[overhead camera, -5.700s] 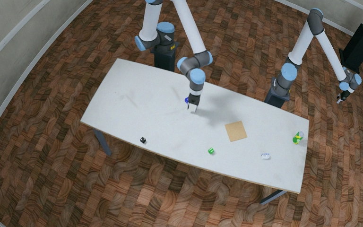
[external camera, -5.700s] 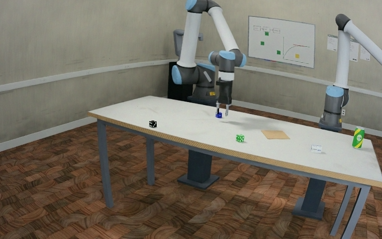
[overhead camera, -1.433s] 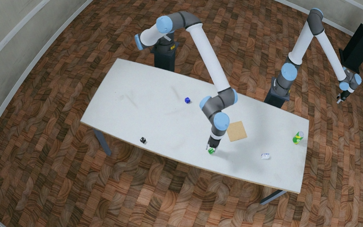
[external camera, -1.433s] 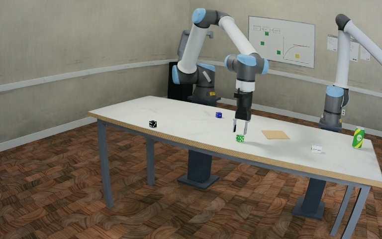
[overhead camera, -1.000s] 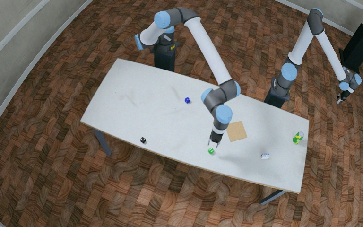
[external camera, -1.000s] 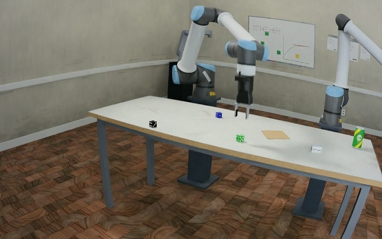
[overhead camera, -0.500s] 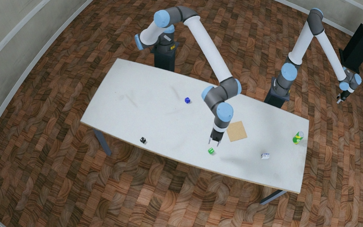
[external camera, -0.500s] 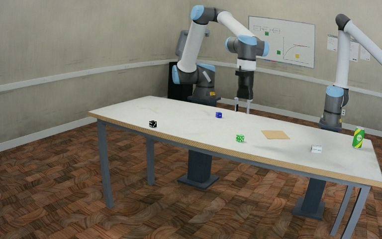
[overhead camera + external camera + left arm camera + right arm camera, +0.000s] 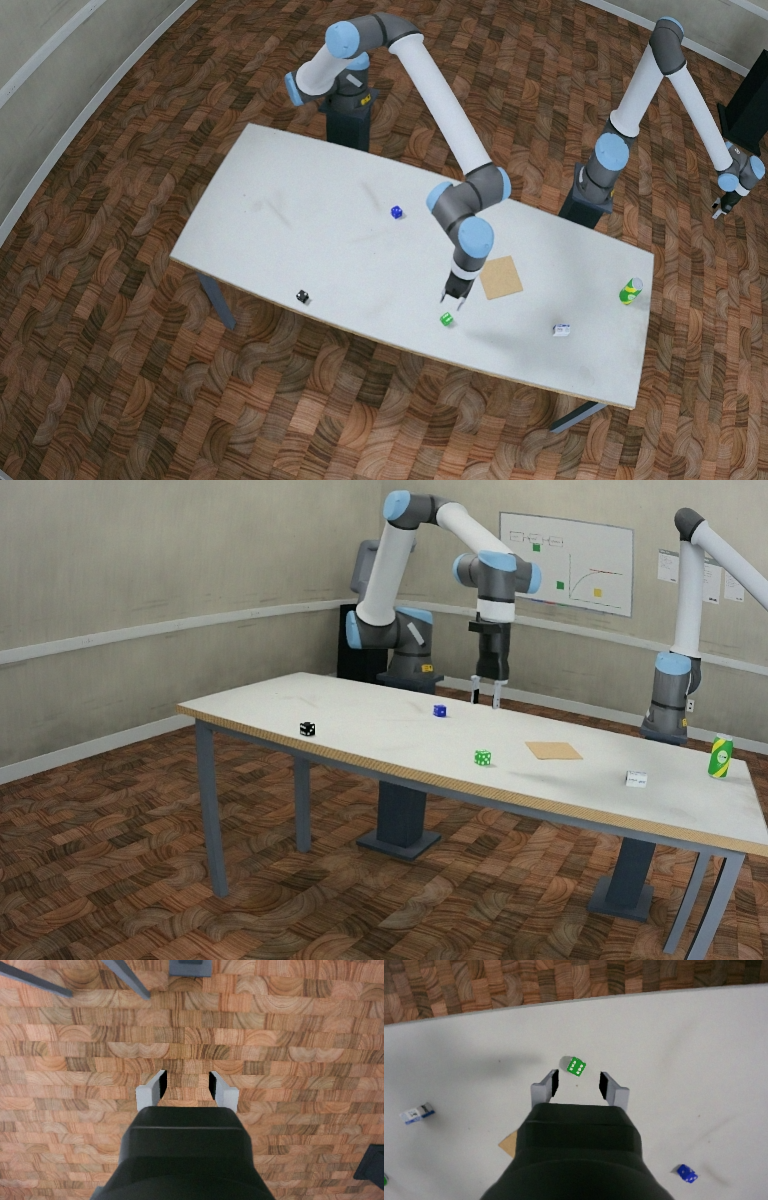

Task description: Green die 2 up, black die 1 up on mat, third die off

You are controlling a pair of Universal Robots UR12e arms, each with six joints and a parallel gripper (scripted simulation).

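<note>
The green die is 10 mm behind my right hand, 10 mm to the left of it and 140 mm below it. Round my right hand: small white box (100 mm behind, 410 mm to the left, 140 mm below); tan mat (220 mm behind, 130 mm to the left, 160 mm below); blue die (320 mm behind, 280 mm to the right, 140 mm below).
</note>
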